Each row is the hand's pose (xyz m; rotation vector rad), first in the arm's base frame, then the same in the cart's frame.
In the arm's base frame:
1: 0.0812 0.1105 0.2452 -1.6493 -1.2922 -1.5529
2: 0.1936 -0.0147 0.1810 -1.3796 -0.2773 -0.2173
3: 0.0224 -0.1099 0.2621 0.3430 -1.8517 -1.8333
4: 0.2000 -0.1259 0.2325 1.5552 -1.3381 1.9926
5: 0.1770 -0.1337 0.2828 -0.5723 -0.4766 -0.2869
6: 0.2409 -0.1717 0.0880 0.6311 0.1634 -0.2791
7: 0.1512 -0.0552 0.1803 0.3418 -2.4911 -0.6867
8: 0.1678 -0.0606 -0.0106 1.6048 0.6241 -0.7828
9: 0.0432 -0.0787 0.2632 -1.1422 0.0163 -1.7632
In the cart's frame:
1: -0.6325 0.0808 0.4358 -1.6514 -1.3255 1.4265
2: -0.5406 -0.0584 0.3678 -2.0118 0.6630 2.1084
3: -0.4068 0.0693 0.4716 -0.7086 -0.8499 0.1959
4: -0.4236 -0.0456 0.3330 1.8734 1.1223 0.4531
5: -0.4026 0.0058 0.3272 -1.5507 0.9680 1.3860
6: -0.4139 -0.1980 0.3696 -1.1914 1.6904 -0.0301
7: -0.4952 -0.0484 0.4035 0.0504 -0.5541 0.8000
8: -0.5302 -0.2180 0.4857 -0.8664 1.3149 -1.3495
9: -0.4399 0.0678 0.4540 -2.6967 -0.5325 0.5641

